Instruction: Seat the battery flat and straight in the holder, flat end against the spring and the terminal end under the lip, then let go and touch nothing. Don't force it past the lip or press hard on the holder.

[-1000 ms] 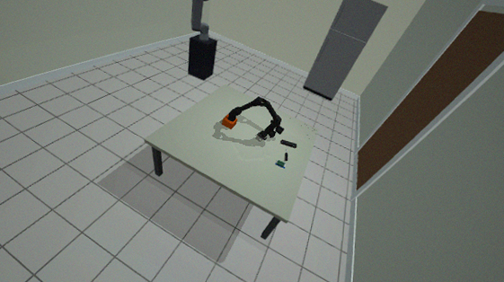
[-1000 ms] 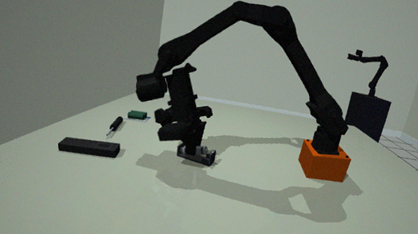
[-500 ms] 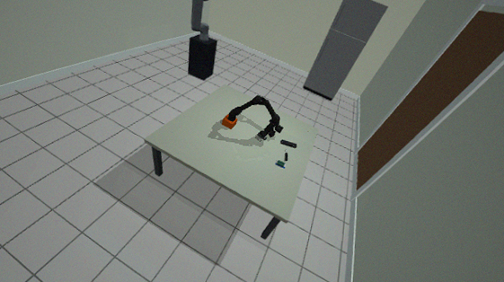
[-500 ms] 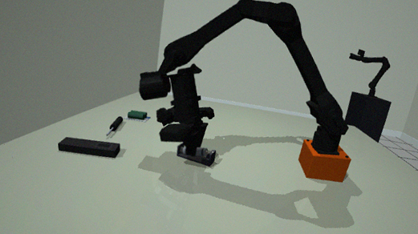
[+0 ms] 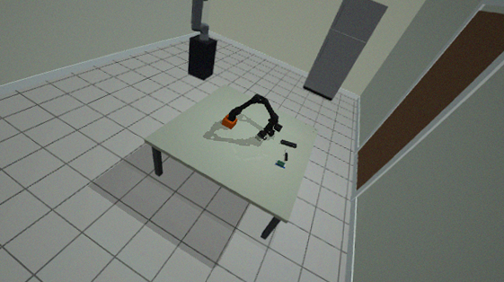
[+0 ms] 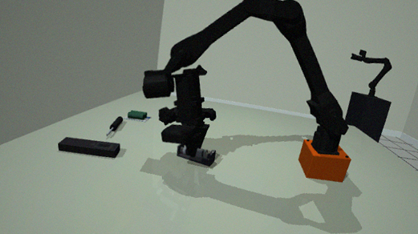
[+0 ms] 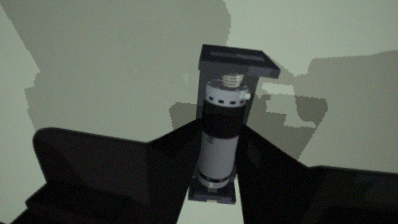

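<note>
Right now the black-and-white battery is 10 mm above my gripper tip. From my gripper tip the other things lie so: small screwdriver: 280 mm ahead, 90 mm to the right; then long black bar: 270 mm ahead, 70 mm to the left.
</note>
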